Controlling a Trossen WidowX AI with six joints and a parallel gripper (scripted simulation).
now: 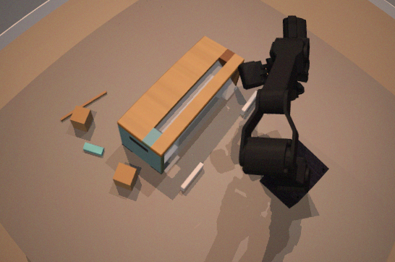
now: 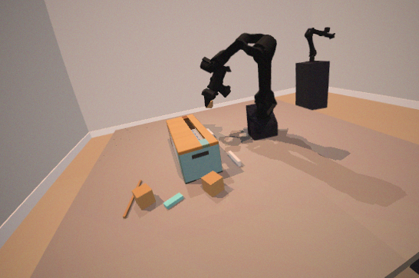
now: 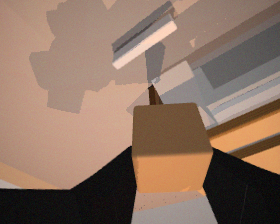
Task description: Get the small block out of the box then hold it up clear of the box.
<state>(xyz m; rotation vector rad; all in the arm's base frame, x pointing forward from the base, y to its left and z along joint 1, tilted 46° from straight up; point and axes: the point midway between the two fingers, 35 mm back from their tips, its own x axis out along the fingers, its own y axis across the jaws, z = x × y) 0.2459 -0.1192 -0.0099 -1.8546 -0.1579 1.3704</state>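
Right now the brown block is 10 mm behind my gripper tip and 10 mm above it. From my gripper tip the other things lie so: thin brown stick 320 mm ahead, 400 mm to the left, 170 mm below; box 70 mm ahead, 160 mm to the left, 110 mm below; teal bar 170 mm ahead, 450 mm to the left, 170 mm below.
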